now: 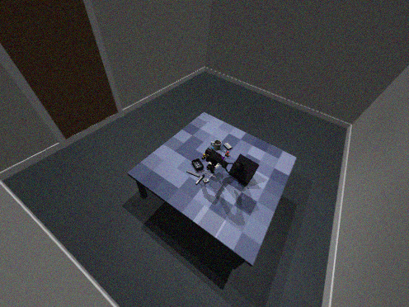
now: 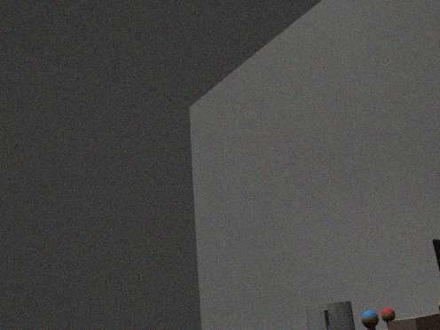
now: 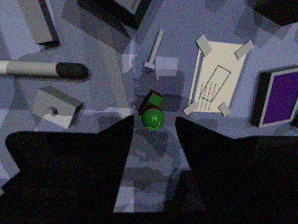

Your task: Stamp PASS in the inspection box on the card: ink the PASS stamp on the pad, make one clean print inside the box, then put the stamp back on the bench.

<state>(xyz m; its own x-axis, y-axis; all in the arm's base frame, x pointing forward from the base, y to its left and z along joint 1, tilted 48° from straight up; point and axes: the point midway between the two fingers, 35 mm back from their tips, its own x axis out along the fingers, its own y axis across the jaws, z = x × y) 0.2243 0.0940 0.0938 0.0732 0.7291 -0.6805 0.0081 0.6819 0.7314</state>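
Right now the green-knobbed stamp is 40 mm below my gripper tip. The rest, counted from my gripper tip: white cylinder (40 mm ahead, 140 mm to the left, 50 mm below); grey box (10 mm behind, 130 mm to the left, 50 mm below); card (40 mm ahead, 90 mm to the right, 60 mm below).
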